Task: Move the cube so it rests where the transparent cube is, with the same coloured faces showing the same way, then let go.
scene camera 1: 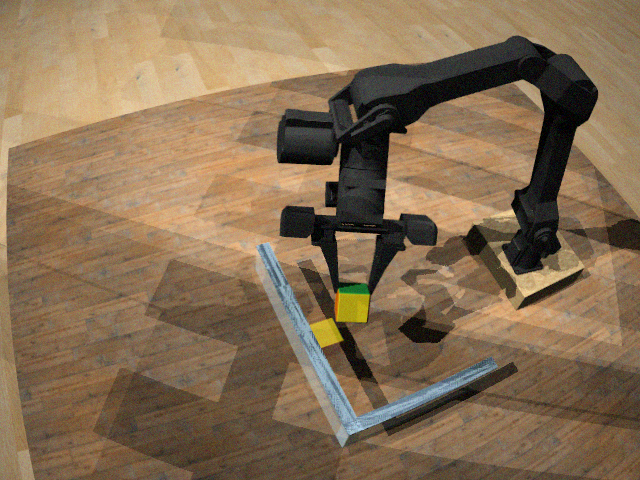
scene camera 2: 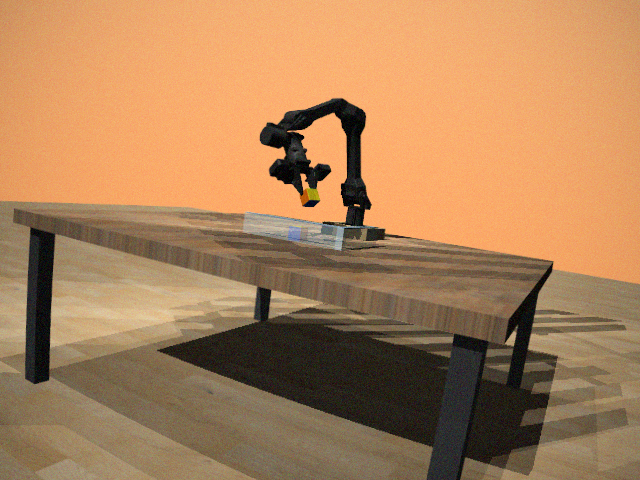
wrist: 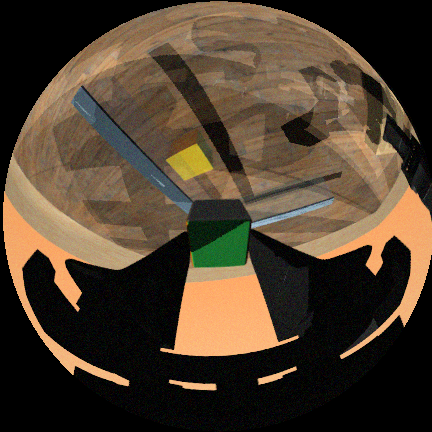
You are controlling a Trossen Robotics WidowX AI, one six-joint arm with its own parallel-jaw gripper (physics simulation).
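Seen in the pictures: gripper, fingertip midpoint: (scene camera 1: pixel 352 293) (scene camera 2: pixel 308 194) (wrist: pixel 218 236); arm's base, link origin: (scene camera 1: pixel 522 257) (scene camera 2: pixel 354 225).
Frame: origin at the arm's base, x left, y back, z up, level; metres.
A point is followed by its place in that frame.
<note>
The cube (scene camera 1: pixel 353 305) @(z 0.097, x 0.083, y -0.355 m) (scene camera 2: pixel 310 197) @(z 0.084, x 0.087, y -0.370 m) (wrist: pixel 220 245) @(z 0.098, x 0.058, y -0.347 m) is in the air, well above the table and slightly tilted. In scene view 1 its green face is up, yellow faces the camera and a sliver of orange shows at left. The wrist view shows green and a dark grey face. My gripper (scene camera 1: pixel 354 289) @(z 0.090, x 0.061, y -0.348 m) (scene camera 2: pixel 308 190) @(z 0.090, x 0.061, y -0.348 m) (wrist: pixel 218 236) @(z 0.090, x 0.061, y -0.348 m) is shut on it. The transparent cube (scene camera 1: pixel 326 332) @(z -0.002, x 0.061, y -0.371 m) (scene camera 2: pixel 295 233) (wrist: pixel 190 162) @(z -0.002, x 0.061, y -0.372 m) stands on the table with yellow on top; its sides show faint orange and green in the wrist view, bluish in scene view 2. Its underside is hidden.
A long pale blue see-through wall (scene camera 1: pixel 286 291) @(z 0.018, x -0.003, y -0.414 m) (wrist: pixel 135 152) @(z 0.018, x 0.013, y -0.408 m) stands right beside the transparent cube. It meets a shorter wall (scene camera 1: pixel 423 394) @(z 0.018, x 0.194, y -0.276 m) (wrist: pixel 295 212) @(z 0.018, x 0.190, y -0.237 m) at a corner. The arm's base block (scene camera 1: pixel 547 286) @(z -0.005, x 0.066, y 0.025 m) stands on the wooden table (scene camera 1: pixel 129 206) @(z -0.042, x -0.265, y -0.644 m) (scene camera 2: pixel 155 235) @(z -0.041, x -0.018, y -0.792 m) to the right.
</note>
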